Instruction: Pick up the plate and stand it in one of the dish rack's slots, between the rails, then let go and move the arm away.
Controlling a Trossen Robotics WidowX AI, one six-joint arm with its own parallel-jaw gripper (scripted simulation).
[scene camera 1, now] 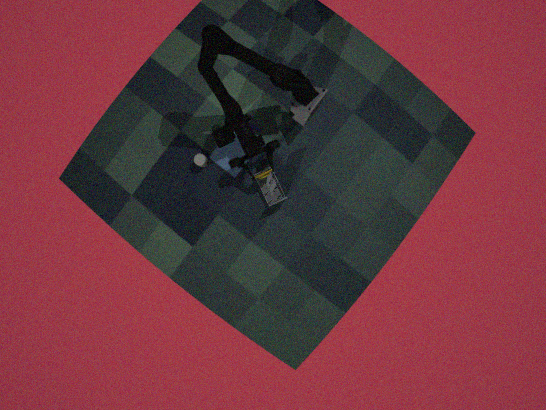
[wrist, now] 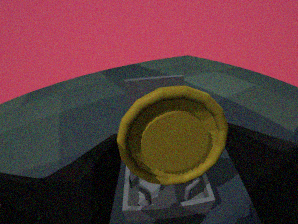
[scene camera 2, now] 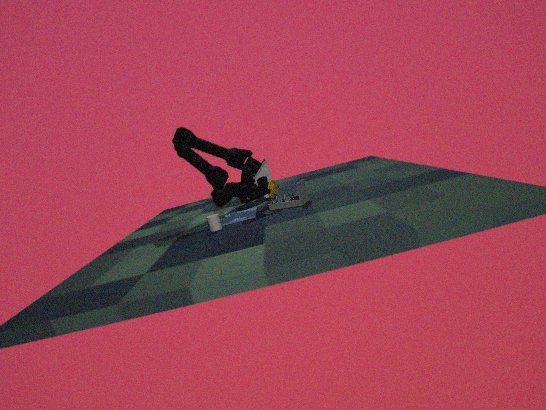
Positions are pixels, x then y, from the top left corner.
Scene:
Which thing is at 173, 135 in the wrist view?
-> A yellow plate.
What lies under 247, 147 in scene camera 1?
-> The gripper.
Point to a pale blue mat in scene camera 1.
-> At 222, 156

